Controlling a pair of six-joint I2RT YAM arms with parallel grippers.
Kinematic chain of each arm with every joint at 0, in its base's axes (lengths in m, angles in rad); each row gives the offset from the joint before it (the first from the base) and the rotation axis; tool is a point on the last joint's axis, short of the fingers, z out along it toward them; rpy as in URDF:
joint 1: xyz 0 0 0.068 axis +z
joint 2: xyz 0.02 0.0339 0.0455 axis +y
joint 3: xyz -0.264 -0.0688 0 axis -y
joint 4: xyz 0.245 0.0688 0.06 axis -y
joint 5: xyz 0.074 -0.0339 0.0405 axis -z
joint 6: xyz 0.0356 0 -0.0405 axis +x
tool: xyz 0 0 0 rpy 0 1.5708 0
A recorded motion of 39 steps. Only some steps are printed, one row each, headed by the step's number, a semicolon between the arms.
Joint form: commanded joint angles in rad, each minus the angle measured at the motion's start. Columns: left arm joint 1, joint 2, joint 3, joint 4, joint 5, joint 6; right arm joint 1, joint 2, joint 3, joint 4, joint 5, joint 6.
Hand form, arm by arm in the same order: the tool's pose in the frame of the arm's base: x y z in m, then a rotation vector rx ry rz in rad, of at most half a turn. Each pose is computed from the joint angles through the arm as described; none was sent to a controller.
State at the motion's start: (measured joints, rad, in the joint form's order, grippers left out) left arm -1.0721 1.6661 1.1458 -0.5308 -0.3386 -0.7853; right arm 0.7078 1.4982 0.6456 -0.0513 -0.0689 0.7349
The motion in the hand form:
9: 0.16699 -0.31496 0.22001 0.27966 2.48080 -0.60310; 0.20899 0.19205 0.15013 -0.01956 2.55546 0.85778
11: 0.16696 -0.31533 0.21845 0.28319 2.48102 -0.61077; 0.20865 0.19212 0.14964 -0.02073 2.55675 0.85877
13: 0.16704 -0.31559 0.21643 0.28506 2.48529 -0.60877; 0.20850 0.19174 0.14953 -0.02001 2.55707 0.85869
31: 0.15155 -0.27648 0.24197 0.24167 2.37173 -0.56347; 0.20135 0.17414 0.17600 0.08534 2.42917 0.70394
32: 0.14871 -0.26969 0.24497 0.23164 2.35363 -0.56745; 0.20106 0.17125 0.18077 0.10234 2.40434 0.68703
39: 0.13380 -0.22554 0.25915 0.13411 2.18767 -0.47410; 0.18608 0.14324 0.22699 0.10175 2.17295 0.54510
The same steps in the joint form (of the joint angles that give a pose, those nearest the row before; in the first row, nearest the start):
9: -0.0323 -0.0040 -0.0223 0.2125 0.1253 -0.0148; 0.0146 0.0120 -0.0045 0.1173 -0.0972 0.0395
11: -0.0323 -0.0018 -0.0272 0.2228 0.1310 -0.0138; 0.0155 0.0127 -0.0060 0.1188 -0.0982 0.0397
13: -0.0322 0.0024 -0.0297 0.2255 0.1332 -0.0139; 0.0148 0.0116 -0.0074 0.1188 -0.0986 0.0397
31: -0.0323 -0.1950 -0.1448 0.2093 0.0231 0.0144; 0.0080 -0.1392 -0.0282 0.0473 0.0896 0.0421
32: -0.0319 -0.2297 -0.1683 0.2141 0.0113 0.0159; 0.0039 -0.1616 -0.0287 0.0401 0.1147 0.0414
39: -0.0299 -0.4408 -0.3058 0.2334 -0.1742 0.0539; -0.0173 -0.4042 -0.0414 -0.0301 0.2981 -0.0764

